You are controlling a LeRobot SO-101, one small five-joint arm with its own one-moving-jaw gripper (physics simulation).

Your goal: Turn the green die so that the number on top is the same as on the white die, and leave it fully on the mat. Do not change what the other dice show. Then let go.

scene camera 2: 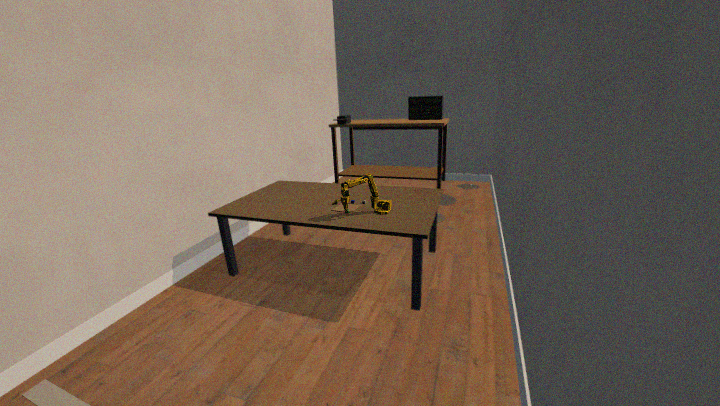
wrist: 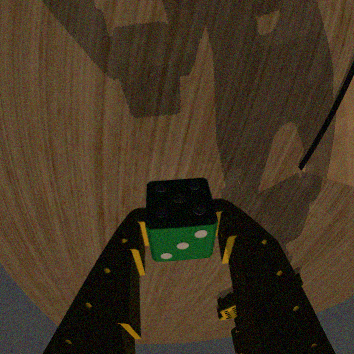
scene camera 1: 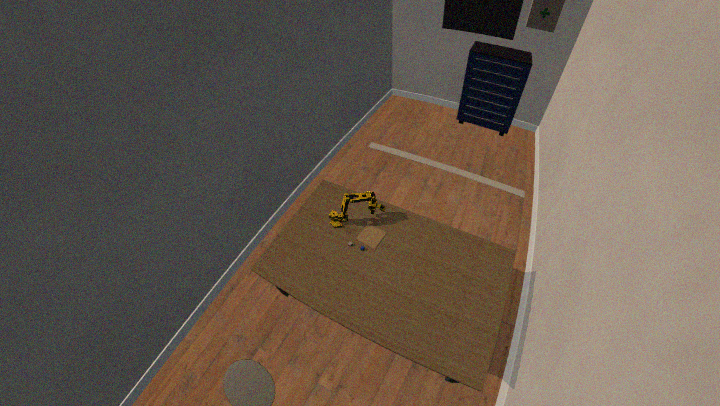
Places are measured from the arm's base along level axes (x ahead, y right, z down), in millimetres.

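Pixels of known places: hand, tool point: (scene camera 2: 346, 211) (wrist: 148, 221) (scene camera 1: 373, 210); arm's base, link origin: (scene camera 2: 379, 211) (scene camera 1: 341, 222).
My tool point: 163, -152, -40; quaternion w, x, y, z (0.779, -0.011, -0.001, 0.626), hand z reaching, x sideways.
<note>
For each thing: its middle in the pictures, then the offset to it from my tool point, as dx, dy, dz. Level surfaces: height alone.
- green die, body centre: (wrist: 179, 219) -1, +10, +2
- tan square mat, body centre: (scene camera 1: 371, 236) (scene camera 2: 346, 207) +65, +159, +38
- white die, body centre: (scene camera 1: 350, 244) (scene camera 2: 364, 202) -20, +272, +30
- blue die, body centre: (scene camera 1: 362, 248) (scene camera 2: 352, 201) +60, +266, +30
- brown table, surface height: dz +40
The green die (wrist: 182, 245) is between the two jaws in the wrist view. Its lit green face shows three white pips, and its dark face beyond shows five pips. My gripper (scene camera 1: 372, 211) (scene camera 2: 346, 209) (wrist: 181, 210) is shut on it, with a jaw against each side. The tips point down at the table beside the mat. The tan square mat (scene camera 1: 371, 237) (scene camera 2: 355, 206) lies apart from the tips. The white die (scene camera 1: 350, 244) (scene camera 2: 364, 202) sits near the mat; its top number is too small to read. In the scene views the green die is too small to make out.
A blue die (scene camera 1: 362, 248) (scene camera 2: 352, 201) sits close to the white die, beside the mat. The arm stands on the brown table (scene camera 1: 428, 292) (scene camera 2: 282, 201) and casts a shadow over it. A table edge shows low in the wrist view. A workbench (scene camera 2: 388, 123) stands behind.
</note>
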